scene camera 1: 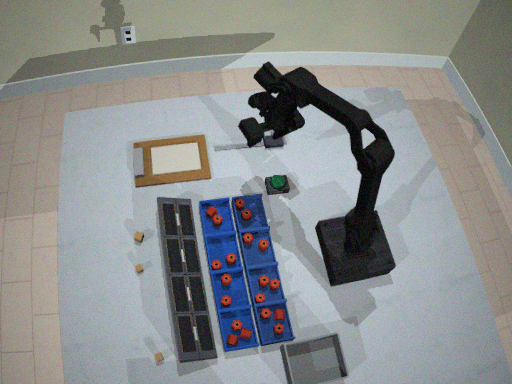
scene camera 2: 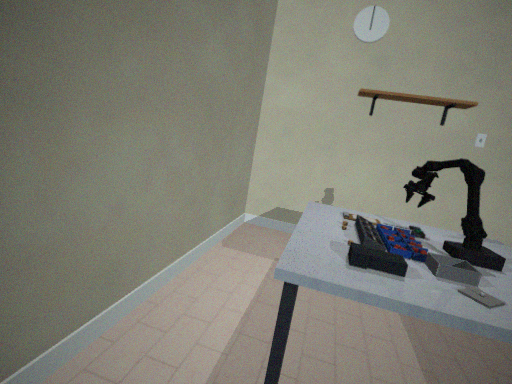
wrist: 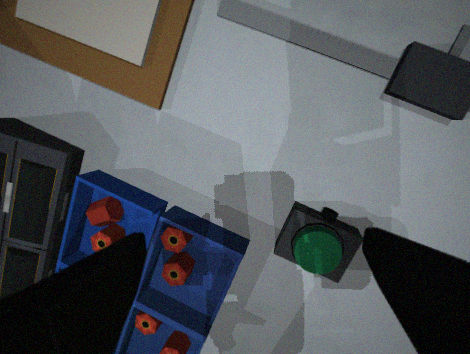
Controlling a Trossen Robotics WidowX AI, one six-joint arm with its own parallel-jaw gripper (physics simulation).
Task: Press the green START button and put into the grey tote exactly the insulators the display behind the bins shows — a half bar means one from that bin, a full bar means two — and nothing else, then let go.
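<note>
My gripper [scene camera 1: 263,137] [scene camera 2: 414,202] [wrist: 255,241] is open and empty, high above the table. The green START button [scene camera 1: 278,181] [scene camera 2: 416,231] [wrist: 317,250] sits on a dark base; in the wrist view it lies between the fingertips, nearer the right one. Two rows of blue bins [scene camera 1: 220,234] [wrist: 200,223] hold red-orange insulators [scene camera 1: 217,220] [wrist: 174,240], some upright, some lying. The display [scene camera 1: 197,357] behind them has paired dark windows with short white strips between them; no lit bar is discernible. The grey tote [scene camera 1: 286,362] [scene camera 2: 452,270] is beyond the bins' far end from the button; its visible inside is empty.
A wooden board [scene camera 1: 172,181] [wrist: 170,65] with a pale sheet lies beyond the bins. A dark block [scene camera 1: 273,142] [wrist: 430,80] with a grey bar is beyond the button. Small wooden cubes [scene camera 1: 139,236] lie behind the display. A flat grey plate [scene camera 2: 480,296] lies near the tote.
</note>
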